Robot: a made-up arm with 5 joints.
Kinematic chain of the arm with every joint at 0, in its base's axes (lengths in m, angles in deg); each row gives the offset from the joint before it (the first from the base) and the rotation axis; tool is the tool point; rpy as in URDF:
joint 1: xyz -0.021 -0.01 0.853 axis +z
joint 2: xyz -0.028 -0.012 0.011 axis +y
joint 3: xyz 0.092 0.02 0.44 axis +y
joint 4: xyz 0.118 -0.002 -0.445 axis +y
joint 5: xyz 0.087 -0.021 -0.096 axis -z
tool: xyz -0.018 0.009 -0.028 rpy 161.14 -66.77 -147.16
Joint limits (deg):
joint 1: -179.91..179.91
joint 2: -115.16..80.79
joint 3: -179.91..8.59
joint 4: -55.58..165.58
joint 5: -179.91..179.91
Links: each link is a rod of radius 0.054 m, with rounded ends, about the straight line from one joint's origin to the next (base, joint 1, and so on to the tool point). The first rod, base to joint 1, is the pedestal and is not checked.
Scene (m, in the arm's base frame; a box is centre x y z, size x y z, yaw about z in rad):
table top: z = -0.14
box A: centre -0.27 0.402 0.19 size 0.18 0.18 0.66 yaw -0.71
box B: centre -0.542 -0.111 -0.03 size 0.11 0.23 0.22 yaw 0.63
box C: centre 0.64 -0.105 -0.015 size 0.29 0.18 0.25 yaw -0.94
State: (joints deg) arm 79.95 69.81 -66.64 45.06 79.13
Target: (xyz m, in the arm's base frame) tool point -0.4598 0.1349 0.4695
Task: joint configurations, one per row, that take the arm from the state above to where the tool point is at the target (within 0.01 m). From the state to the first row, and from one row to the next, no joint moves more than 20 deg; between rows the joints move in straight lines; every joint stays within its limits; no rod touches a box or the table.
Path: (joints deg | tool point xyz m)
1: 91.92 67.03 -85.52 51.33 81.15 | -0.0479 0.6665 0.4117
2: 103.88 64.26 -104.40 57.59 83.16 | -0.2258 0.8023 0.5617
3: 115.85 61.48 -123.28 63.86 85.18 | -0.4344 0.8347 0.7596
4: 127.82 58.71 -142.15 70.12 87.20 | -0.6200 0.7561 0.9815
5: 139.79 55.93 -161.03 76.39 89.21 | -0.7336 0.5883 1.2014
6: 151.75 53.16 -179.91 82.66 91.23 | -0.7453 0.3760 1.3930
7: 153.10 53.01 -161.79 78.31 89.19 | -0.8317 0.3978 1.2519
8: 154.44 52.86 -143.68 73.97 87.16 | -0.8782 0.3962 1.0896
9: 155.79 52.71 -125.56 69.62 85.12 | -0.8790 0.3717 0.9204
10: 157.13 52.56 -107.45 65.27 83.08 | -0.8325 0.3280 0.7602
11: 158.47 52.42 -89.33 60.93 81.04 | -0.7416 0.2698 0.6233
12: 159.82 52.27 -71.22 56.58 79.01 | -0.6137 0.2032 0.5233
13: 161.16 52.12 -53.10 52.24 76.97 | -0.4598 0.1349 0.4695

